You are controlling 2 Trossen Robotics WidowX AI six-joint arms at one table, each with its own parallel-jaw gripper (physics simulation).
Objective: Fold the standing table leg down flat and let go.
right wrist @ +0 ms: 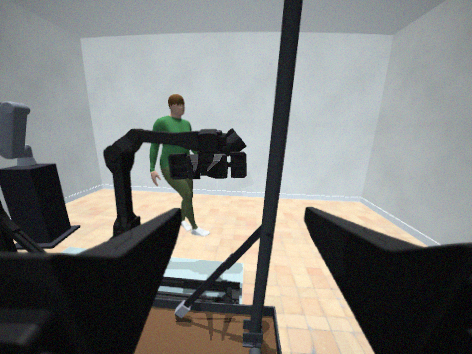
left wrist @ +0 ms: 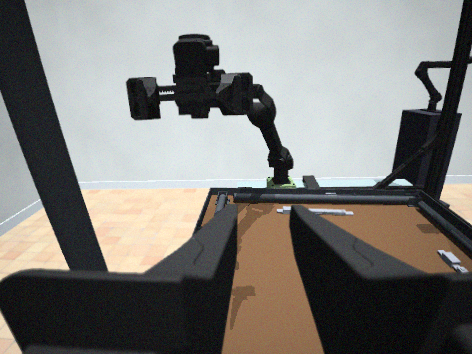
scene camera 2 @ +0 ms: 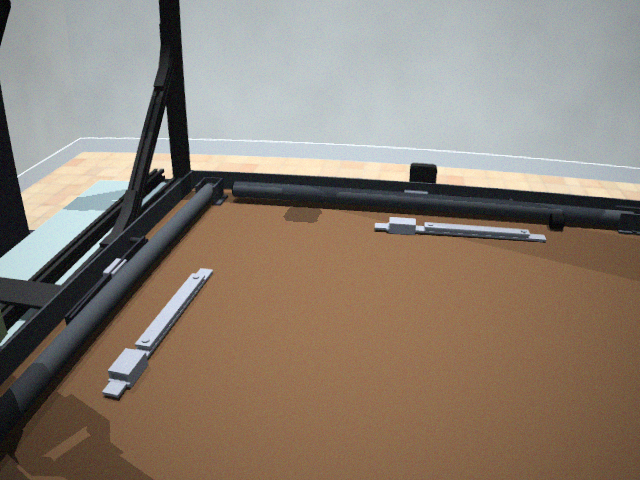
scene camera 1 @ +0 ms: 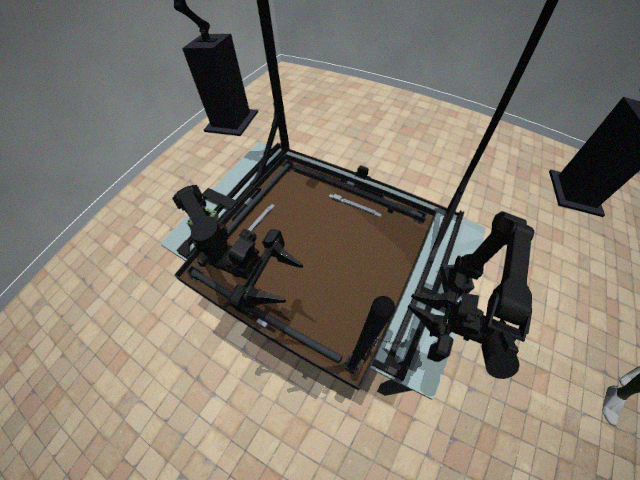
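The standing leg (scene camera 1: pixel 373 322) (left wrist: pixel 42 130) (right wrist: pixel 278 130) is a black tube, upright at the upturned brown table's front right corner in scene camera 1. In the right wrist view its diagonal brace (right wrist: pixel 223 266) runs to a grey block on the table. My left gripper (scene camera 1: pixel 413 301) (left wrist: pixel 263 214) is partly open and empty, beyond the table's right edge and beside the leg, not touching it. My right gripper (scene camera 1: pixel 293 282) (right wrist: pixel 244 213) is wide open and empty above the table's front left part; the leg shows between its fingers, farther off. Scene camera 2 does not show the standing leg.
Folded tubes lie along the table's front (scene camera 1: pixel 294 330), left (scene camera 1: pixel 263 191) (scene camera 2: pixel 118 281) and back (scene camera 1: pixel 356 190) (scene camera 2: pixel 361 197) edges. Grey metal strips (scene camera 1: pixel 361 206) (scene camera 2: pixel 173 310) lie on the underside. Tall black posts (scene camera 1: pixel 271 77) (scene camera 1: pixel 504 105) rise behind. A person in green (right wrist: pixel 172 132) stands beyond the left arm.
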